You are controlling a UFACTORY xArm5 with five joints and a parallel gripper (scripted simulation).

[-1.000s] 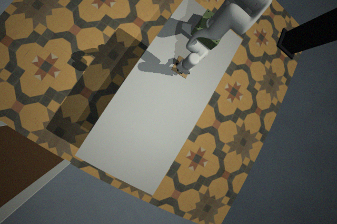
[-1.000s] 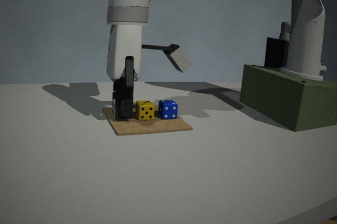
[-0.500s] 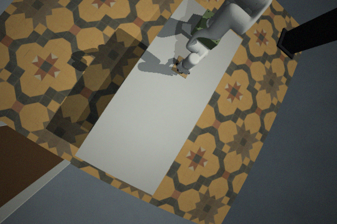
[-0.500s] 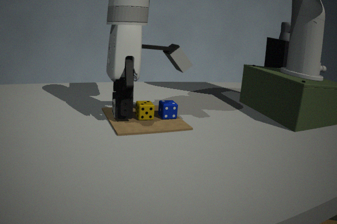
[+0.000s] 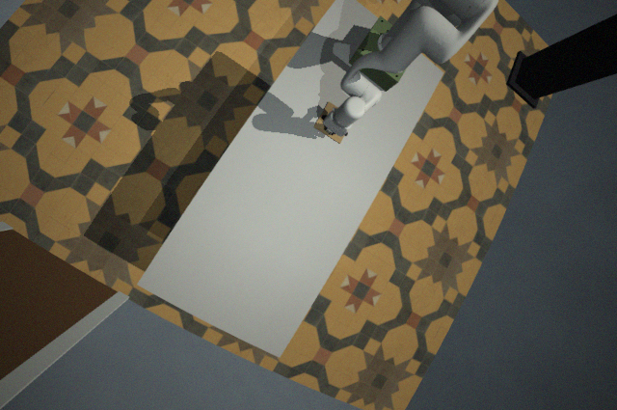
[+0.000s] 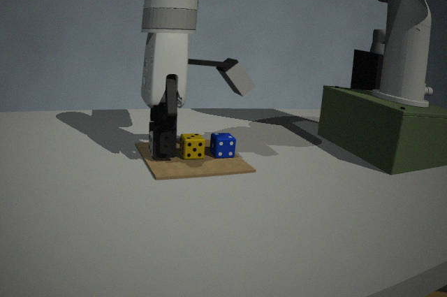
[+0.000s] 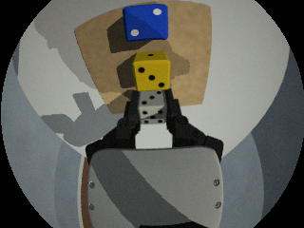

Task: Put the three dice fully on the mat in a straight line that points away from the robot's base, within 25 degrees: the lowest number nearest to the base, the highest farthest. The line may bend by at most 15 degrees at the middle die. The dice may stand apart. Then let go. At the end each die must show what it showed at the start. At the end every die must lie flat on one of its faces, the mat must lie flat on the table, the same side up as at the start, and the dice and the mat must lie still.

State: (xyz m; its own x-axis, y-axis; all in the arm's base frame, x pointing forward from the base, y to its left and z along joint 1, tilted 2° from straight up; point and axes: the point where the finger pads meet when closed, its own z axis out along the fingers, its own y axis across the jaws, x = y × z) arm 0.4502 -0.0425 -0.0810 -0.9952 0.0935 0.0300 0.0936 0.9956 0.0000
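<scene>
The white die lies 10 mm below my hand. Round my hand: blue die: 90 mm behind, 10 mm to the left, 10 mm below; then yellow die: 40 mm behind, 10 mm to the left, 10 mm below; then tan mat: 40 mm behind, 30 mm below.
</scene>
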